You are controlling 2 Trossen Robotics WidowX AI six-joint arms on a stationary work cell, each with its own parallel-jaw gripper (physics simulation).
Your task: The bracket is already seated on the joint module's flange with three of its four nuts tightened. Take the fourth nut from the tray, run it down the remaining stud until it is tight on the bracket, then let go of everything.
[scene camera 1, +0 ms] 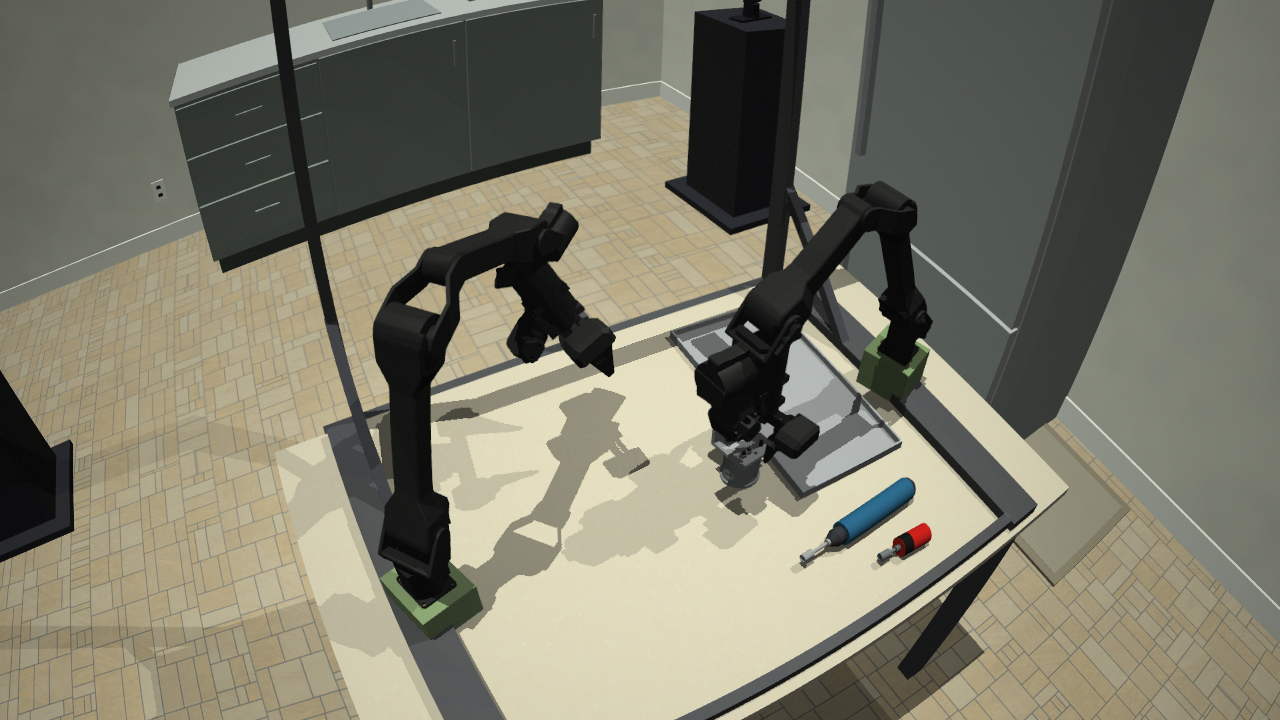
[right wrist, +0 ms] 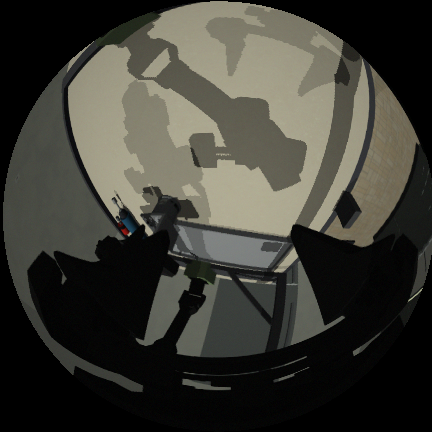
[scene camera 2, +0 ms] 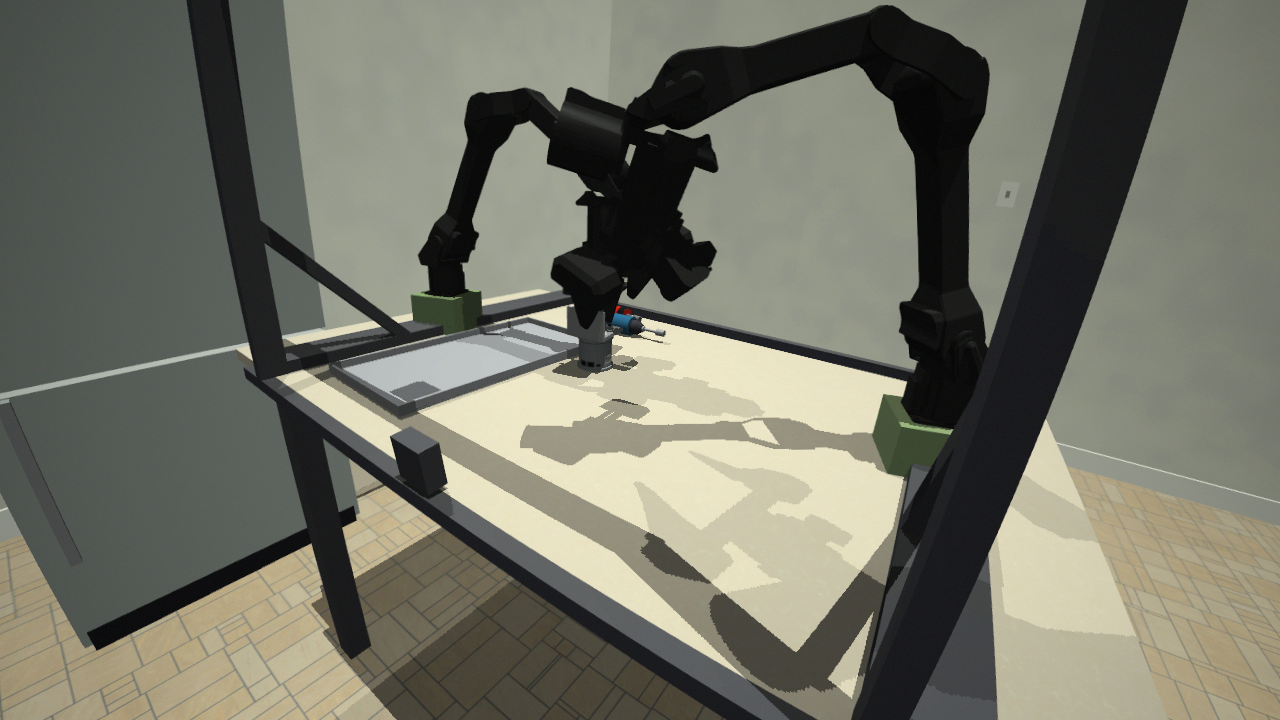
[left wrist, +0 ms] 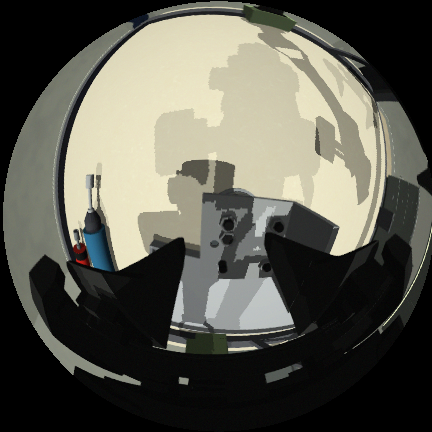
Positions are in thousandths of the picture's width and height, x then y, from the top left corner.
Scene:
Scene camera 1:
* left gripper: 586,627
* right gripper: 466,502
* grey joint module: 571,659

